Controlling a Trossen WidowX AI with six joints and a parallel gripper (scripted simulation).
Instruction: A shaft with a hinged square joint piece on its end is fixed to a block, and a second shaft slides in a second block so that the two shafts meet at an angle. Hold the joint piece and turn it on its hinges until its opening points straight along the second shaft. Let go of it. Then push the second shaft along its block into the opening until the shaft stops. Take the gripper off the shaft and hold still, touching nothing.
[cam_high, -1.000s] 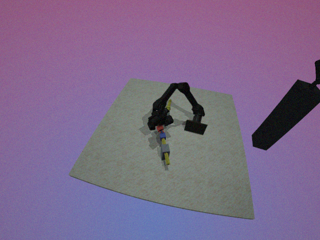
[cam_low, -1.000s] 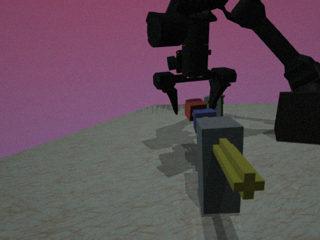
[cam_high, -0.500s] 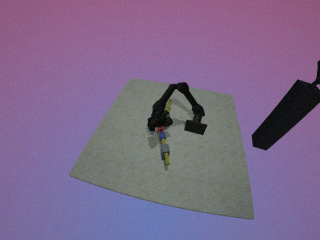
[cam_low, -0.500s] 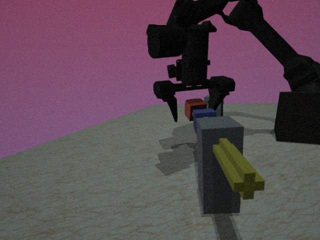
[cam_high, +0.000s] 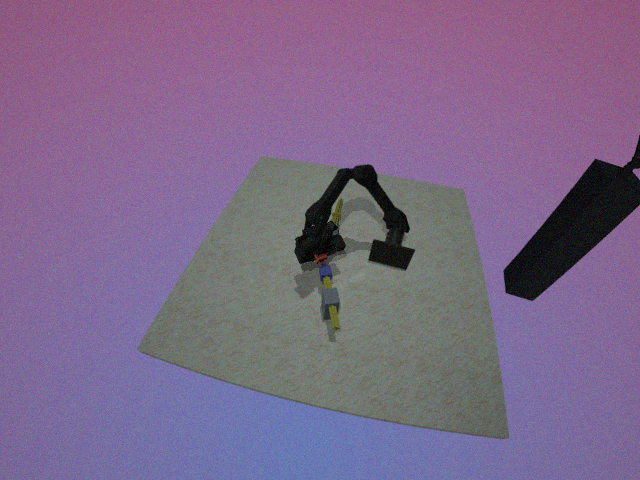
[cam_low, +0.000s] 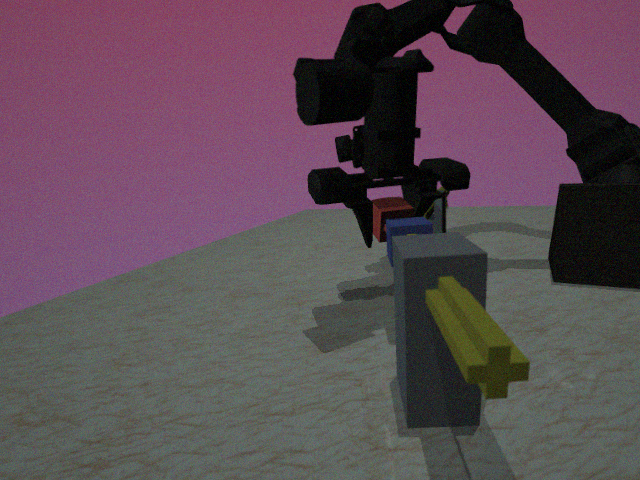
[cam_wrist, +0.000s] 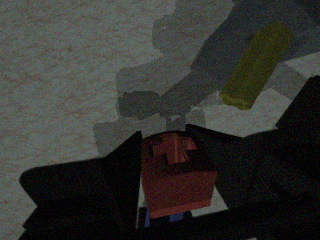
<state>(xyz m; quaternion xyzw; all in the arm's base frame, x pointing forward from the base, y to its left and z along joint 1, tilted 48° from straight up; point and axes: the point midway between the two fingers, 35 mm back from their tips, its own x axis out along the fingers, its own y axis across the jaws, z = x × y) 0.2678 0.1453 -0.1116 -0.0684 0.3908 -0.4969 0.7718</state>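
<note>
Right now the red joint piece is 2 cm behind my gripper tip, 2 cm to the left of it and 3 cm above it.
</note>
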